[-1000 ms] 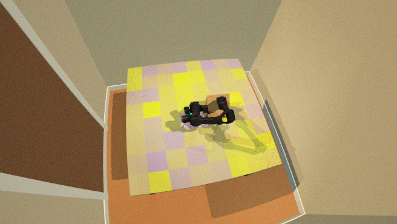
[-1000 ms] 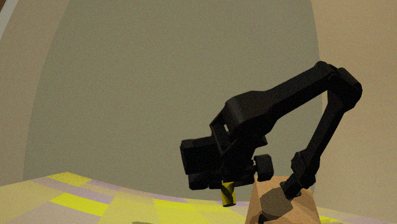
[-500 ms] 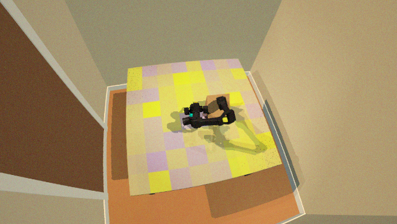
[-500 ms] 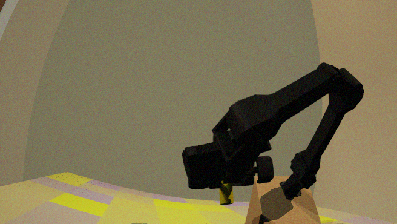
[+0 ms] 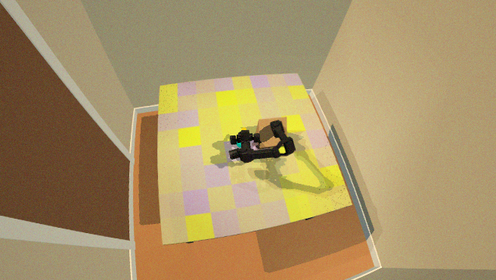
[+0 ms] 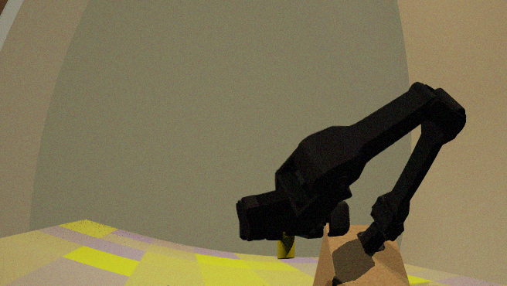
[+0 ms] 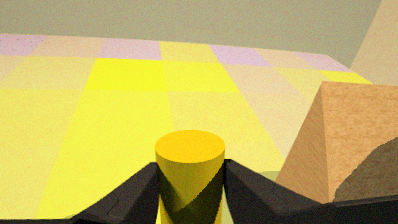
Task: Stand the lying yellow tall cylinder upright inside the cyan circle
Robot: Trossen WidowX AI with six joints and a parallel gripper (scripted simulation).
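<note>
Right now the cyan circle is 150 mm below my gripper tip, 20 mm ahead of it and 10 mm to the left of it. Round my gripper tip: yellow tall cylinder: 20 mm below.
</note>
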